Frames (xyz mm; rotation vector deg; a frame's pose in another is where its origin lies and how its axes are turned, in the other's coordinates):
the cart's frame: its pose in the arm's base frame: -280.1 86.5 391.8 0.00 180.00 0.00
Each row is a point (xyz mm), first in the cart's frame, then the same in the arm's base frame.
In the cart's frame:
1: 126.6 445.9 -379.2
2: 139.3 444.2 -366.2
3: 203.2 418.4 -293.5
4: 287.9 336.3 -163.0
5: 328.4 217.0 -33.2
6: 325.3 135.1 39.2
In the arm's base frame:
1: -406.7 532.4 771.0
2: -419.4 530.7 758.0
3: -483.3 504.9 685.3
4: -568.0 422.8 554.8
5: -608.5 303.5 425.0
6: -605.4 221.6 352.6

